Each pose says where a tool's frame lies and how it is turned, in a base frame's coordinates. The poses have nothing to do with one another.
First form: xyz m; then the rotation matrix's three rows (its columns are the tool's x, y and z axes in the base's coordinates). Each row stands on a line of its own.
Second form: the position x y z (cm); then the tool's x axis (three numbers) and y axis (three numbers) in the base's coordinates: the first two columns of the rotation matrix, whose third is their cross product. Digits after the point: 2 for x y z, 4 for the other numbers.
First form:
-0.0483 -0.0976 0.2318
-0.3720 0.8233 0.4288
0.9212 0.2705 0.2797
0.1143 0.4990 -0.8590
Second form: -4.83 -9.76 23.18 -0.3720 0.9212 0.1143 0.8233 0.2705 0.4990
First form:
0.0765 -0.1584 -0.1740
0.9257 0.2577 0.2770
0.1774 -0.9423 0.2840
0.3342 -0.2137 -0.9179
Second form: 7.65 -15.84 -17.40 0.9257 0.1774 0.3342 0.2577 -0.9423 -0.2137
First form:
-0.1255 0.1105 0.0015
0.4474 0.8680 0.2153
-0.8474 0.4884 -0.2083
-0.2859 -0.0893 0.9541
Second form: -12.55 11.05 0.15 0.4474 -0.8474 -0.2859 0.8680 0.4884 -0.0893
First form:
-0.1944 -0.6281 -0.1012
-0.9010 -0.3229 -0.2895
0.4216 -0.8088 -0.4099
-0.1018 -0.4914 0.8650
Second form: -19.44 -62.81 -10.12 -0.9010 0.4216 -0.1018 -0.3229 -0.8088 -0.4914
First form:
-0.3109 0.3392 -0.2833
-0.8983 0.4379 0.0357
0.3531 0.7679 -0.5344
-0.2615 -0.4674 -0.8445
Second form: -31.09 33.92 -28.33 -0.8983 0.3531 -0.2615 0.4379 0.7679 -0.4674
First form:
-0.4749 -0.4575 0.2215
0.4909 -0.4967 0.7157
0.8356 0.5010 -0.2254
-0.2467 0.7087 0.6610
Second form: -47.49 -45.75 22.15 0.4909 0.8356 -0.2467 -0.4967 0.5010 0.7087
